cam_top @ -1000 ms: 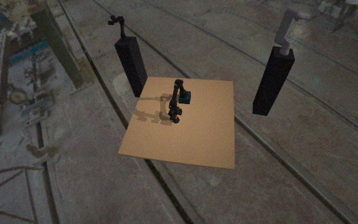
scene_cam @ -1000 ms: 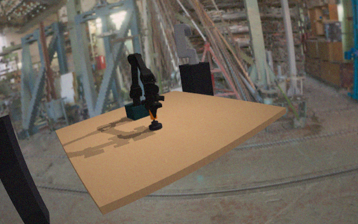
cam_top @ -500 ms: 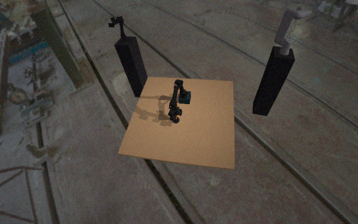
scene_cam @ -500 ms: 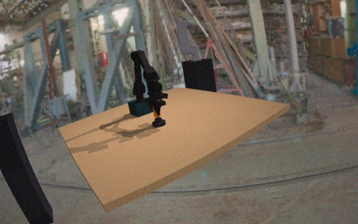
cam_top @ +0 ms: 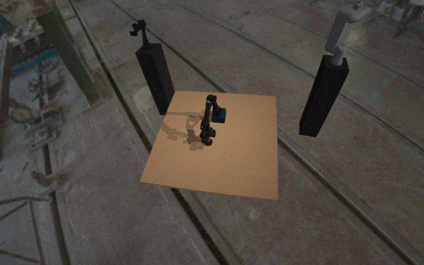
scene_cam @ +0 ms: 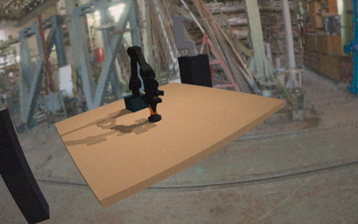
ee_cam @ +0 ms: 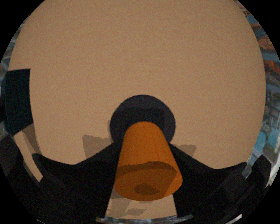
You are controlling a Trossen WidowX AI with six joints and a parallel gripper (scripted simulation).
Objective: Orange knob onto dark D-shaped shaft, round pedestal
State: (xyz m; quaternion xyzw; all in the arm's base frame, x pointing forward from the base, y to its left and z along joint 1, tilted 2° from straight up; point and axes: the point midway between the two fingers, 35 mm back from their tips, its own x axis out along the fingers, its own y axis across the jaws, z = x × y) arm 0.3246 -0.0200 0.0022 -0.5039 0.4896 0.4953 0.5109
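My gripper tip is now 20 mm below the orange knob. Round my gripper tip: pedestal: 20 mm below.
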